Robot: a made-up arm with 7 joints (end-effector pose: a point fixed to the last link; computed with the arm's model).
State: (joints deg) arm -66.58 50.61 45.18 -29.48 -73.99 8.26 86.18
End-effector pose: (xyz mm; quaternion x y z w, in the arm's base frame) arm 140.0 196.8 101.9 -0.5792 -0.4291 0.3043 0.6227
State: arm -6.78 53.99 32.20 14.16 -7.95 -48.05 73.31
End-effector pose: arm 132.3 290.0 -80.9 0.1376 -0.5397 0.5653 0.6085
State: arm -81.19 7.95 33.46 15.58 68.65 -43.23 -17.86
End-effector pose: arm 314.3 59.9 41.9 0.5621 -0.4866 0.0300 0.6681
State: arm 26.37 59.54 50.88 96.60 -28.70 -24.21 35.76
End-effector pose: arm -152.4 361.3 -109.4 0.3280 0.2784 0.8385 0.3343
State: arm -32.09 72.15 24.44 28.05 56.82 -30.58 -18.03
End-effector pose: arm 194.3 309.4 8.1 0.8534 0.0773 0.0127 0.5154
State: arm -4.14 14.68 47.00 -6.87 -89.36 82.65 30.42
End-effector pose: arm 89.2 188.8 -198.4 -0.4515 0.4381 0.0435 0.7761
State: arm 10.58 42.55 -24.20 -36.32 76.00 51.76 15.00
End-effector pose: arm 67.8 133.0 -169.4 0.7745 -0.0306 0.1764 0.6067
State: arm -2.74 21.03 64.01 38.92 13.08 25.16 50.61
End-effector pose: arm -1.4 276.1 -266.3 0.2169 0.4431 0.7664 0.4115
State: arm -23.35 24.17 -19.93 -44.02 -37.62 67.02 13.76
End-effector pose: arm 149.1 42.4 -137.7 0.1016 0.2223 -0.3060 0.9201
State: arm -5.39 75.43 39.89 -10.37 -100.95 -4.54 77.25
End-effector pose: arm 142.8 264.6 40.4 -0.3379 -0.1175 0.5318 0.7676
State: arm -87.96 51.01 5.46 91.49 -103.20 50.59 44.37
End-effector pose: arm 321.0 227.3 -10.0 -0.6002 0.3977 0.2079 0.6621
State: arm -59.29 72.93 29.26 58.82 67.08 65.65 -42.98
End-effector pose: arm 161.6 359.9 30.6 0.1225 0.5552 0.5272 0.6315
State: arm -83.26 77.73 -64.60 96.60 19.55 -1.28 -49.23
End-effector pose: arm 191.3 363.3 35.1 0.4580 0.6783 0.1040 0.5651
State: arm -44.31 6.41 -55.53 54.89 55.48 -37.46 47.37
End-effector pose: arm 199.7 -34.2 -276.2 0.4133 -0.3852 -0.3891 0.7276
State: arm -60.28 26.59 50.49 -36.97 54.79 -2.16 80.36
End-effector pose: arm 162.8 175.9 32.1 0.0147 -0.6227 0.7822 0.0147
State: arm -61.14 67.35 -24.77 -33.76 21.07 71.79 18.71
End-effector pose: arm 220.5 135.6 32.7 0.5704 -0.1952 0.3750 0.7042
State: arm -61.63 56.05 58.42 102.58 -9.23 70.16 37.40
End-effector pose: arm 217.7 269.0 -145.0 -0.2775 0.7351 0.3469 0.5120
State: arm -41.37 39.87 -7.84 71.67 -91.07 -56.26 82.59
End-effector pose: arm 213.9 260.3 -195.3 -0.3082 -0.0695 0.9059 0.2820
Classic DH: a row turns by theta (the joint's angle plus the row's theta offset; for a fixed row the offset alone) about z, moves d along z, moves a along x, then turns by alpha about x. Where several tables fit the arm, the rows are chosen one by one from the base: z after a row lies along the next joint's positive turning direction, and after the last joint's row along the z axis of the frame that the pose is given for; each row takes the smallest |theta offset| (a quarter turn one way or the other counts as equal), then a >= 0, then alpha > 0; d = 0 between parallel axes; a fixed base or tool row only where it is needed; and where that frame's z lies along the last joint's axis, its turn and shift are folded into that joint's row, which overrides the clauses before.
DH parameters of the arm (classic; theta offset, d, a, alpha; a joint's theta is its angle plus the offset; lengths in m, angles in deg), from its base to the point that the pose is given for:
base (fixed): -4.07 0 0 -74.51
joint 1: -75.12 0.0486 -0.0177 -90
joint 2: 74 -0.0001 -0.0067 90
joint 3: 90 -0.2112 0.0198 -90
joint 4: 90 0.0016 0.0083 90
joint 5: 0 0.119 0 -90
joint 6: -90 0 0.0321 90
joint 7: 0 0 0 0

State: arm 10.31 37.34 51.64 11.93 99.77 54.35 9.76
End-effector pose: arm 7.6 316.7 -125.2 0.7332 0.4208 0.5334 0.0298
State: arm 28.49 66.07 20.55 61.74 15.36 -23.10 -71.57
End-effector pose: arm -51.1 382.6 -114.1 0.1637 0.7740 -0.2769 0.5454
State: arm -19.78 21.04 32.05 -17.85 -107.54 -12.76 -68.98
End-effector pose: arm 165.5 193.8 -120.4 -0.3092 -0.6812 -0.3777 0.5456
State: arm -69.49 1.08 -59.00 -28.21 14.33 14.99 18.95
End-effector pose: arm 150.6 -119.9 -38.6 0.1113 -0.5658 -0.3931 0.7162
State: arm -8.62 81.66 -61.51 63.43 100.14 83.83 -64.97
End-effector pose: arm 68.3 361.0 -99.7 -0.7183 -0.5171 -0.3099 0.3472
